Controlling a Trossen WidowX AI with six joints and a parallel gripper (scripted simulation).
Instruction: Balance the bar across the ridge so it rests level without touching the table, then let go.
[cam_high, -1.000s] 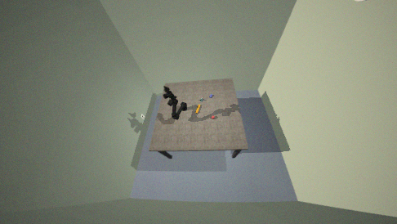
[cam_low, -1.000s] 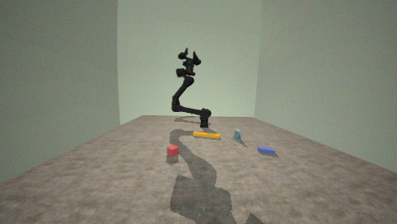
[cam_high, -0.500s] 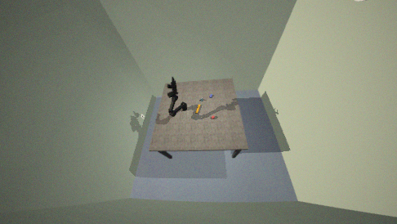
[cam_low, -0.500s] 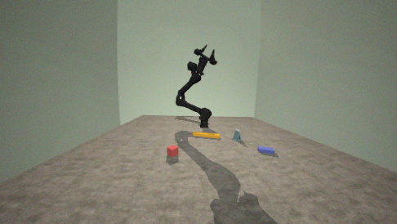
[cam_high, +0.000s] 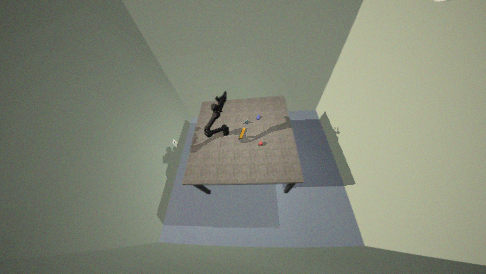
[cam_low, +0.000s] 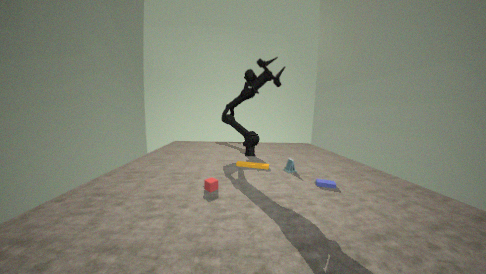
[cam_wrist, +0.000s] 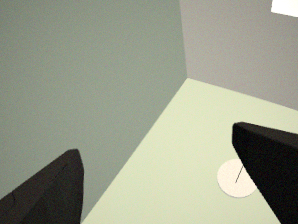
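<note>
The yellow bar is 110 mm ahead of my gripper tip, 150 mm to the right of it and 540 mm below it. From my gripper tip the other things lie so: flat blue block: 330 mm ahead, 100 mm to the left, 540 mm below; red cube: 340 mm ahead, 330 mm to the right, 530 mm below.
</note>
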